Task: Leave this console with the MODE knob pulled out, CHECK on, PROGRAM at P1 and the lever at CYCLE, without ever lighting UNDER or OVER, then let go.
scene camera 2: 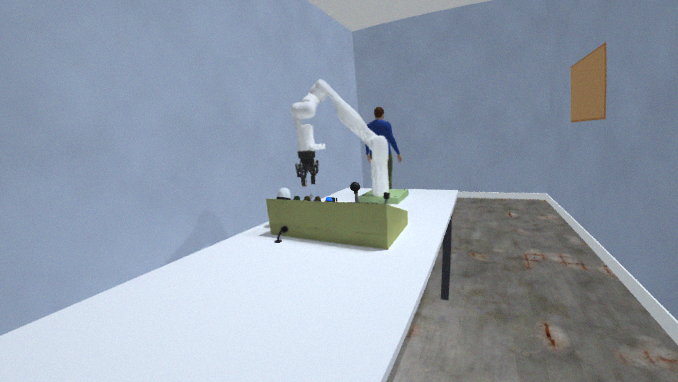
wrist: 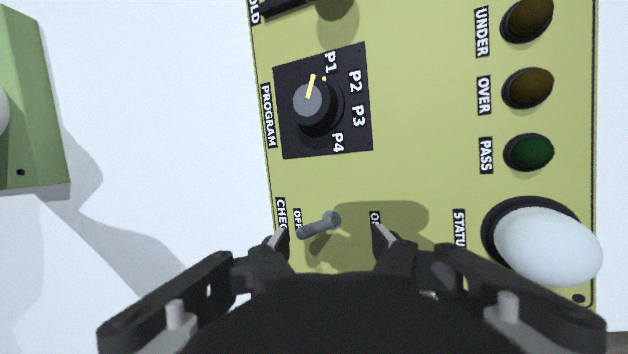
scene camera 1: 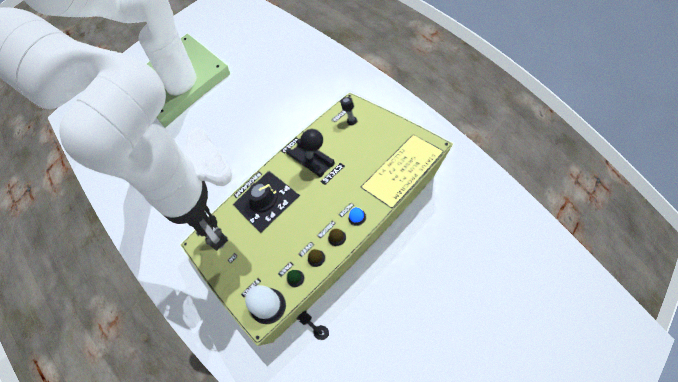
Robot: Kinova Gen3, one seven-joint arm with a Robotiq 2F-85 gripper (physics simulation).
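Observation:
On the green console (scene camera 1: 280, 250) (scene camera 2: 330, 222) (wrist: 420, 175), the PROGRAM knob (scene camera 1: 261, 195) (wrist: 307, 101) points at P1. The CHECK toggle (wrist: 317, 226) tilts toward OFF. My gripper (scene camera 1: 216, 241) (scene camera 2: 309, 184) (wrist: 330, 239) is open and empty above it; the toggle shows between the fingertips in the wrist view. The lever's black ball (scene camera 1: 311, 140) (scene camera 2: 355, 186) stands over its slot; I cannot tell its exact position. The MODE knob (scene camera 1: 347, 104) (scene camera 2: 386, 195) stands on a visible stem. The MODE lamp (scene camera 1: 356, 216) is lit blue. UNDER (scene camera 1: 337, 236) (wrist: 529, 20) and OVER (scene camera 1: 316, 257) (wrist: 530, 87) are dark.
The PASS lamp (scene camera 1: 295, 277) (wrist: 532, 151) is dark. The STATUS dome (scene camera 1: 263, 302) (scene camera 2: 284, 193) (wrist: 547, 246) is white. A small black crank-like part (scene camera 1: 315, 326) (scene camera 2: 281, 234) sticks out of the console's side. A person (scene camera 2: 382, 132) stands behind the arm.

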